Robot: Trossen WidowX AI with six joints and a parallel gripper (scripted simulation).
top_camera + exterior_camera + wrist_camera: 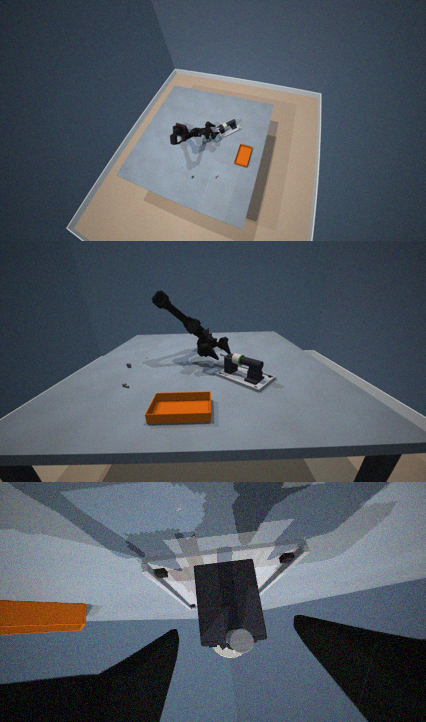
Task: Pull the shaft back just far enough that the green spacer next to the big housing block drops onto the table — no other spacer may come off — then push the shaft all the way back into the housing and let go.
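The grey shaft is 40 mm to the left of my gripper tip, 40 mm ahead of it and 10 mm above it. The rest, counted from my gripper tip: orange tray (320 mm ahead, 160 mm to the right, 60 mm below); white spacer (60 mm to the left, 50 mm ahead, 10 mm above); green spacer (70 mm to the left, 70 mm ahead, 10 mm above).
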